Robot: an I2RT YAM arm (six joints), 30 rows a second.
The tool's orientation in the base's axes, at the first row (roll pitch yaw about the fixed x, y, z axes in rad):
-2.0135, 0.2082, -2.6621
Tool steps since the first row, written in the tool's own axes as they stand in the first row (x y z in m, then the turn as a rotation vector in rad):
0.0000, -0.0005, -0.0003, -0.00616, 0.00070, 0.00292
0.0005, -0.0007, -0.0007, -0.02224, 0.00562, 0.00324
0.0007, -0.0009, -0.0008, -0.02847, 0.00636, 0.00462
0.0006, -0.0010, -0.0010, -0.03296, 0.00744, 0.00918
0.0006, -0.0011, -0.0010, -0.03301, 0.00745, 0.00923
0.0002, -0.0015, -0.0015, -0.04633, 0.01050, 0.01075
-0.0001, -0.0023, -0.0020, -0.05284, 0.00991, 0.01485
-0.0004, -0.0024, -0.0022, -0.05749, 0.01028, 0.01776
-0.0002, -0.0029, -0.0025, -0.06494, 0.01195, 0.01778
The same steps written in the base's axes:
-0.0001, 0.0000, 0.0006, 0.00677, 0.00089, -0.00057
-0.0008, 0.0000, 0.0008, 0.02073, 0.01019, -0.00173
-0.0010, -0.0001, 0.0010, 0.02680, 0.01230, -0.00167
-0.0010, 0.0000, 0.0012, 0.03292, 0.01136, -0.00361
-0.0010, 0.0000, 0.0013, 0.03299, 0.01135, -0.00363
-0.0009, 0.0004, 0.0019, 0.04521, 0.01763, -0.00421
-0.0008, 0.0005, 0.0029, 0.05291, 0.01717, -0.00406
-0.0007, 0.0007, 0.0031, 0.05838, 0.01723, -0.00465
-0.0010, 0.0006, 0.0037, 0.06480, 0.02136, -0.00459

